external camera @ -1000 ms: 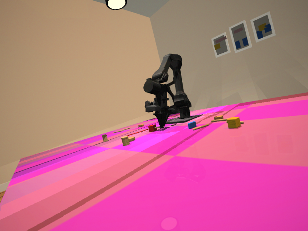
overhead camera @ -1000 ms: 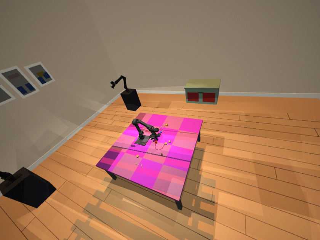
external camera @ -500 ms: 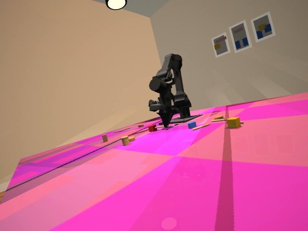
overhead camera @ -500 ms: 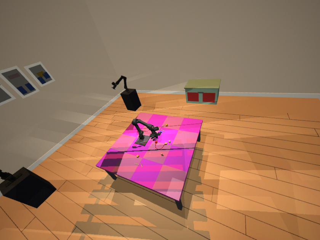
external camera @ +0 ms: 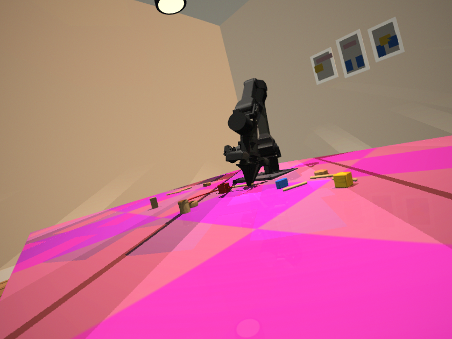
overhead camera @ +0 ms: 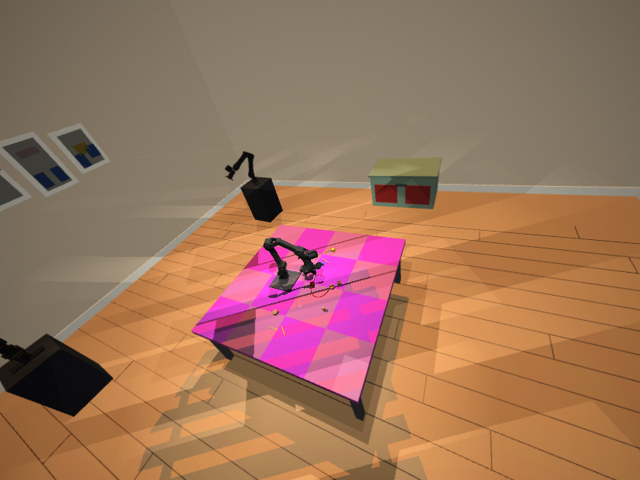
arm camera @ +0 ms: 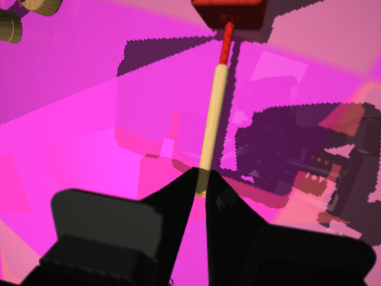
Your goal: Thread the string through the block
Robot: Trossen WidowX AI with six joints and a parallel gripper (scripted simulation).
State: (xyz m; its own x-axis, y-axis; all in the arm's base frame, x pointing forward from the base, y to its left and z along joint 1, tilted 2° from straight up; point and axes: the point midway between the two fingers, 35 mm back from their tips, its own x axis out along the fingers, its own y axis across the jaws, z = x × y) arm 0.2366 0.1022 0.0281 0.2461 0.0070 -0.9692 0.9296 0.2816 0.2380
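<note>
My gripper tip is now 120 mm to the right of the blue block and 10 mm past it. Round my gripper tip: red block: 100 mm to the right, 30 mm ahead, 10 mm above; then thin wooden stick: 40 mm to the right, 10 mm ahead, 10 mm above; then round wooden button: 180 mm ahead, 60 mm to the right.
</note>
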